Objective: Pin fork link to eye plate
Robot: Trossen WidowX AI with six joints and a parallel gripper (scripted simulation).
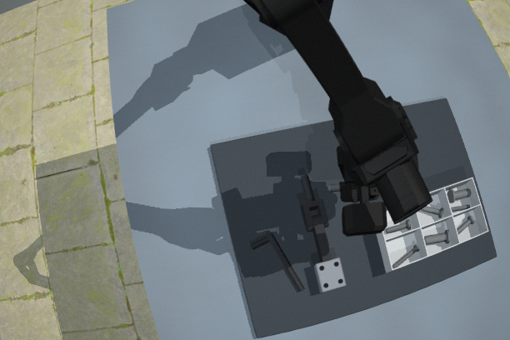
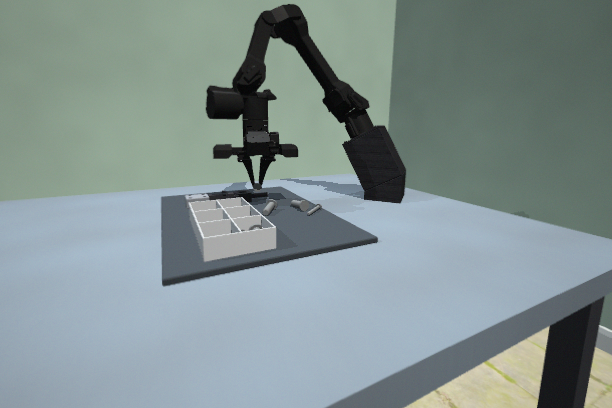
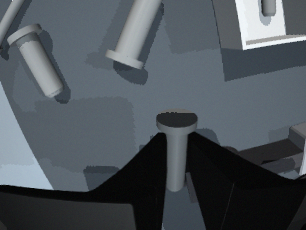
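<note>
Right now my hand is 5 cm short of the eye plate bar, 6 cm to the left of it and 7 cm above it. From my hand the other things lie so: dark L-shaped bar 7 cm ahead, 13 cm to the right, 8 cm below; headed pin 1 cm to the right, 3 cm below; base block 13 cm ahead, 5 cm to the right, 6 cm below.
</note>
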